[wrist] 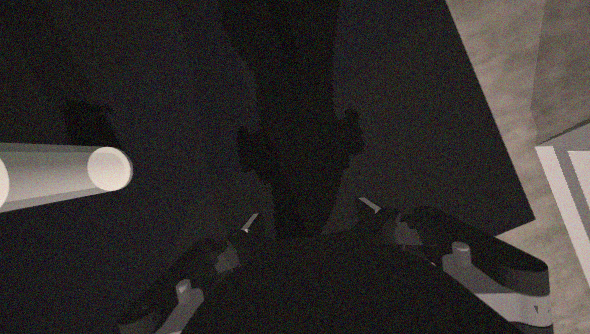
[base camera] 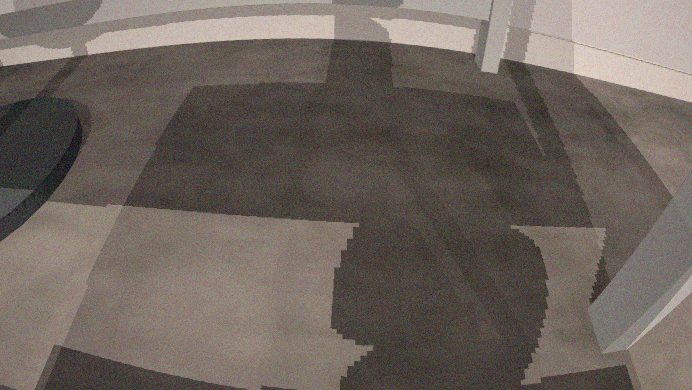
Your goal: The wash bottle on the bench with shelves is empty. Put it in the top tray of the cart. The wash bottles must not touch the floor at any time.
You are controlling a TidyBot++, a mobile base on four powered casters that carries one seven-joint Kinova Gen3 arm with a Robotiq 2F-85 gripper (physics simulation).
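Frame: origin at the arm's base, x ahead, y right, z down, level; centimetres.
Where they show: gripper, fingertip midpoint: (wrist: 309,216).
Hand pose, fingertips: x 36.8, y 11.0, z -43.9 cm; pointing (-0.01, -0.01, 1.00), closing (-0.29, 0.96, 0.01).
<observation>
Each offset is from my fingertips to the top centre of the thing. "spot": to the spot under its first point. Level surfaces: height alone.
A pale, translucent cylinder {spot: dx +14.1, dy -19.6, dz -0.1 cm} (wrist: 55,172), the body of the wash bottle, shows at the left edge of the wrist view above the black bench top {dz +7.3 cm} (wrist: 420,100). One round, whitish end faces the camera; its blue cap does not show. My gripper (wrist: 309,216) is open and empty over the bench top, with the bottle well to the left of the fingers and apart from them. The gripper's shadow falls on the dark surface ahead. No bottle or gripper shows in the base camera view. I cannot identify the cart in either view.
The bench top's edge runs down the right of the wrist view, with floor and white bars (wrist: 562,200) beyond. In the base camera view, a dark round seat (base camera: 37,145) is at left, a thick grey leg {spot: dx -9.9, dy +18.2, dz +73.4 cm} (base camera: 645,280) at right and a thinner post (base camera: 492,45) near the wall.
</observation>
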